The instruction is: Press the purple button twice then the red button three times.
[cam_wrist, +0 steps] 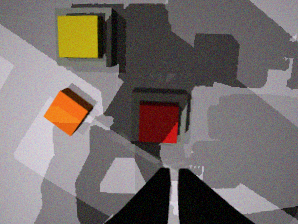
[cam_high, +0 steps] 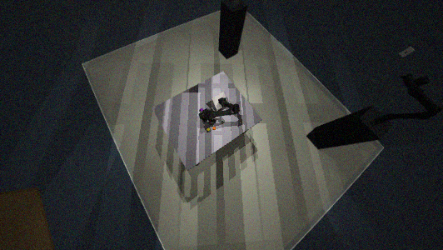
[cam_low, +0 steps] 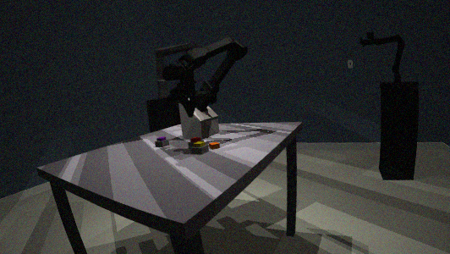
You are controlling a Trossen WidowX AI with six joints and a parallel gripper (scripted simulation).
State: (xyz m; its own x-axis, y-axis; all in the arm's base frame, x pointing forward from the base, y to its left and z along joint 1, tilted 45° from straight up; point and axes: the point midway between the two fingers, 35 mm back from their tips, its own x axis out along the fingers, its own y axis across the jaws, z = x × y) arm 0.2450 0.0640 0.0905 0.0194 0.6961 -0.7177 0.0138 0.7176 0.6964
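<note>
Now: gripper tip 9 cm above the red button, 1 cm to the right of it and 1 cm past it. Round my gripper tip: orange block (12 cm below, 9 cm to the left); then purple button (19 cm to the right, 9 cm below, 1 cm behind).
</note>
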